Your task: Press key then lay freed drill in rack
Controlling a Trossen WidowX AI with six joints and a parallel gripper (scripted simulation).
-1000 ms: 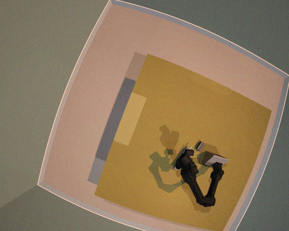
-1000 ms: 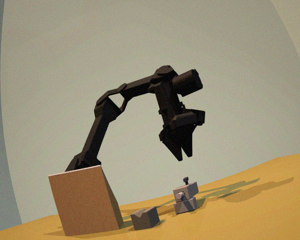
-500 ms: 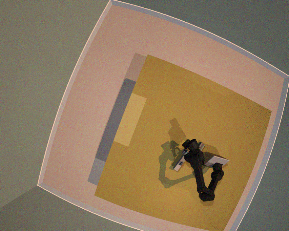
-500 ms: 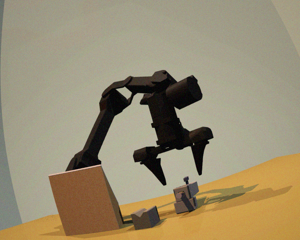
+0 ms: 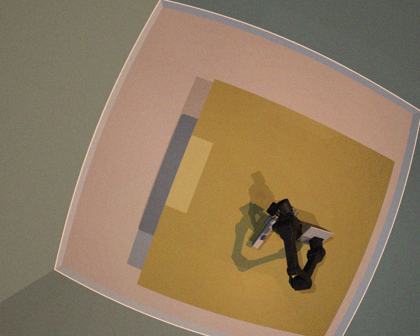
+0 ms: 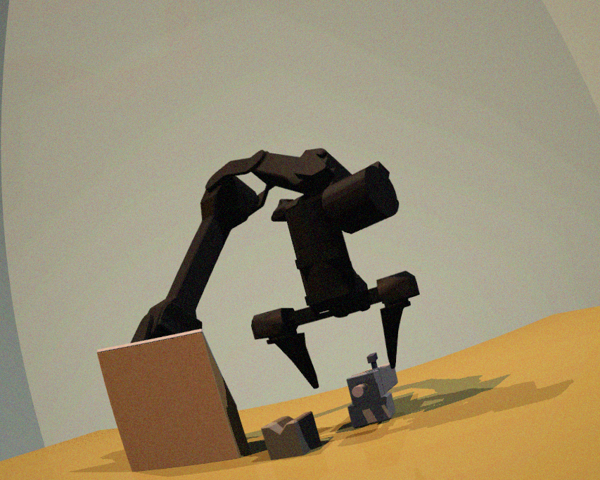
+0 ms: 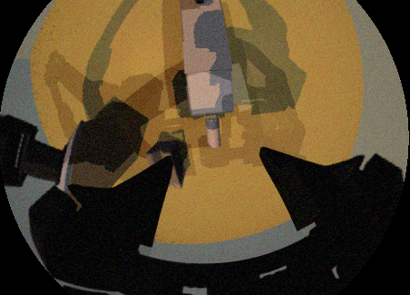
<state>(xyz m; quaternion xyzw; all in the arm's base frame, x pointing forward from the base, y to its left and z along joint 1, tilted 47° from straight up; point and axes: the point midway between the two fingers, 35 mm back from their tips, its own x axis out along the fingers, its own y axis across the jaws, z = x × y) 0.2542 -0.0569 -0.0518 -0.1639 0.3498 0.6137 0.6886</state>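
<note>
The drill lies 20 mm ahead of my gripper tip, 60 mm to the left of it and 20 mm below it. The rest, counted from my gripper tip: rack: 80 mm behind, 20 mm to the right, 50 mm below; then key: 40 mm ahead, 140 mm to the left, 20 mm below; then grey fixture block: 30 mm ahead, 120 mm to the left, 30 mm below.
</note>
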